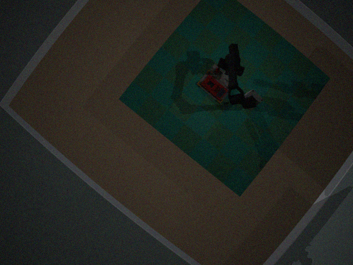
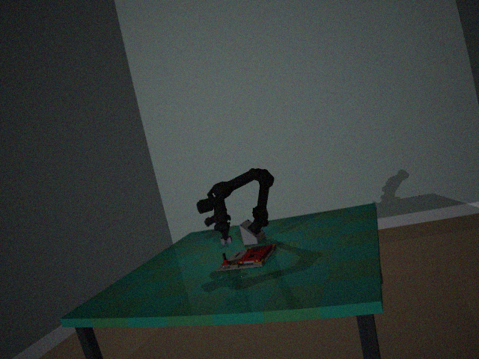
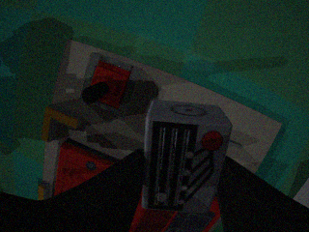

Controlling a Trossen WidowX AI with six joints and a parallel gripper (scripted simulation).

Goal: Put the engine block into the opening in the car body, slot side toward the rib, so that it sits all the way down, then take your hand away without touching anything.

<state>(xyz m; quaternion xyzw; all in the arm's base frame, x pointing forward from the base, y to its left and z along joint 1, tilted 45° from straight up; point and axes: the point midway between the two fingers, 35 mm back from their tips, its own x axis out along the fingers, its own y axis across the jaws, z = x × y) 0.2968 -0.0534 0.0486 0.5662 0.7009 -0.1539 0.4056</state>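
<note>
Now: the base plate 10 cm to the left of my gripper tip and 10 cm below it. The rest, counted from my gripper tip: dark upright peg: 7 cm below, 6 cm ahead, 1 cm to the left; then engine block: 1 cm below.
</note>
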